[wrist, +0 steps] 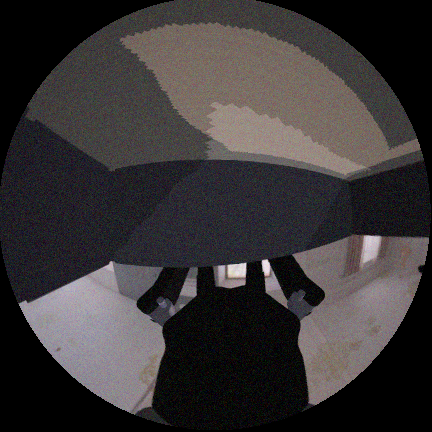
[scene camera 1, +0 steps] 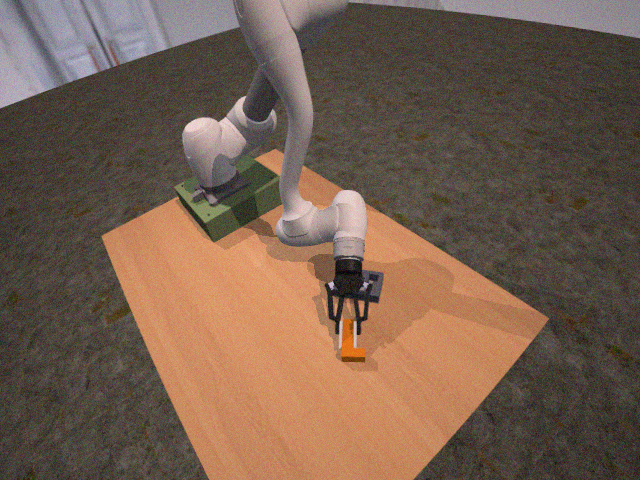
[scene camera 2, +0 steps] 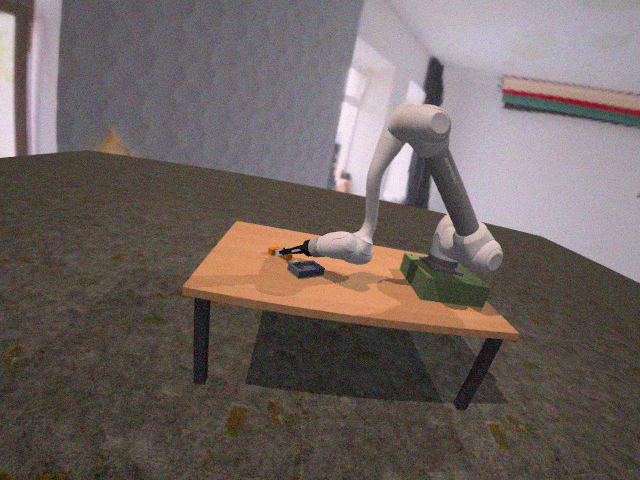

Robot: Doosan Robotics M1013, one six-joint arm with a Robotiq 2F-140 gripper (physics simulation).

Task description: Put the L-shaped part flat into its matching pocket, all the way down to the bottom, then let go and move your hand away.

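Frame: origin at the arm's base, x right, y ahead, z up, level; centimetres.
Seen in the pictures: gripper, between the fingertips: point(scene camera 1: 347, 348) point(scene camera 2: 279, 252); arm's base, origin of its link: point(scene camera 1: 222, 186) point(scene camera 2: 440, 266).
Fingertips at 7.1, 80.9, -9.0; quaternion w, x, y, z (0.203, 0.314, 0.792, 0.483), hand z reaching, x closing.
Offsets run from my fingertips to a thing's middle, as dx, dy, dz. Level surfaces: height alone.
The orange L-shaped part {-2.7, -0.7, +0.3} point(scene camera 1: 352, 350) point(scene camera 2: 273, 250) is held between my fingers by its long leg, with the short leg pointing away from the hand. My gripper point(scene camera 1: 349, 328) point(scene camera 2: 287, 251) is shut on it and lies nearly level, low over the wooden table {dz -1.4} point(scene camera 1: 207, 310) point(scene camera 2: 232, 273). The dark pocket block {-16.3, -13.4, +0.5} point(scene camera 1: 376, 287) point(scene camera 2: 306, 269) sits on the table just beside and under my wrist, and the part reaches out past it. In the wrist view my fingers point(wrist: 233, 278) run up under a dark surface that hides their tips and the part.
The arm's green base block point(scene camera 1: 232, 207) point(scene camera 2: 444, 287) stands at the far end of the table. The table's edges drop to a dark speckled floor on all sides.
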